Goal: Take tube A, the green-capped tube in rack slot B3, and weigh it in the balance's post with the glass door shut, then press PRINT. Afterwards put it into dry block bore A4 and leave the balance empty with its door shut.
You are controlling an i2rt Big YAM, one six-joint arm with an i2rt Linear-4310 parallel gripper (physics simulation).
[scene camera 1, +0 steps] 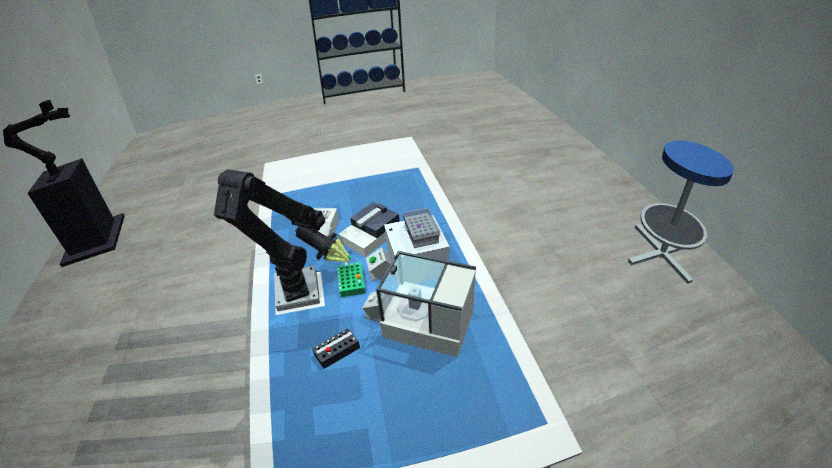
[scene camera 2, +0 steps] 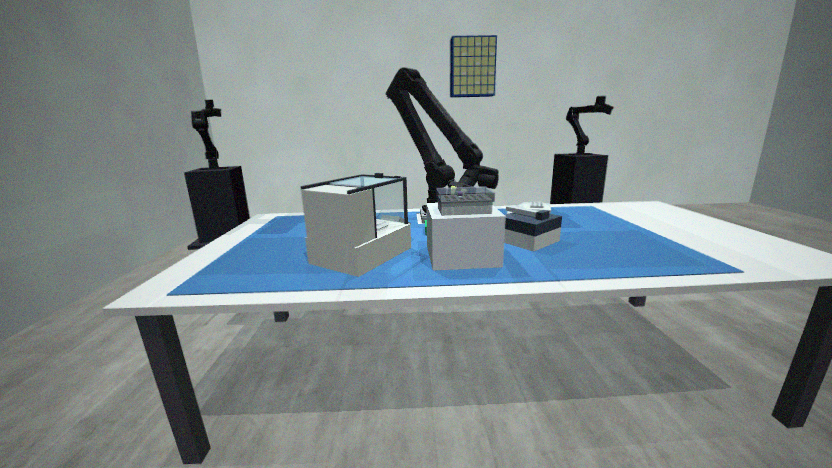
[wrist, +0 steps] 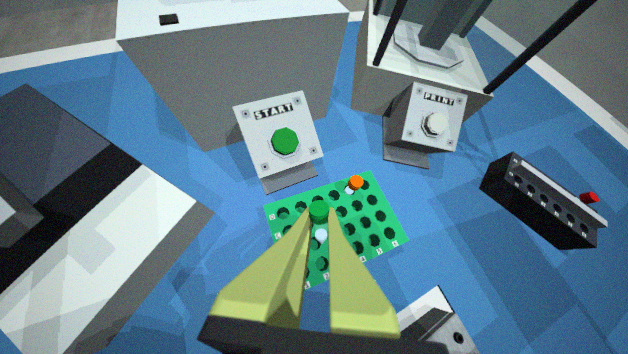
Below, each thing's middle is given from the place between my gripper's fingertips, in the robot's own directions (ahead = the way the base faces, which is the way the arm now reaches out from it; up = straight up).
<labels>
The box with green START button (wrist: pixel 279 132) lies 120 mm ahead of my hand, 40 mm below it and 20 mm to the right of it. The rest, counted from my hand: balance (scene camera 2: pixel 354 224) 310 mm to the right, 150 mm ahead, 30 mm above; grey-lidded block (scene camera 2: pixel 464 230) 230 mm ahead, 40 mm to the right, 10 mm above.
</labels>
